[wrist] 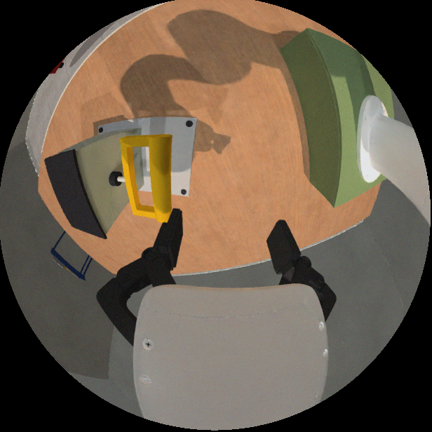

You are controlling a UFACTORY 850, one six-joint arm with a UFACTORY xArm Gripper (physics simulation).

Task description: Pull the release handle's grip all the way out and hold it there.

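The release handle's yellow grip (161,175) is a D-shaped loop with a thick round bar, left of the middle of the wrist view. A thin rod with a black collar (115,178) shows at the pale green housing (95,172), through the grip's opening. The housing has a dark top and stands on a grey base plate (181,150) with black bolts. My gripper (229,226) is open, with nothing between its fingers. Its left fingertip appears close to the lower end of the yellow bar; whether they touch cannot be told. The grip lies outside the gap, to the left.
A large green block (322,125) stands at the right on the wooden table (240,185), with the white arm base (372,140) beside it. The arm's shadow falls across the table. The table's near edge runs behind the fingers. A blue frame (68,266) is beyond the edge at lower left.
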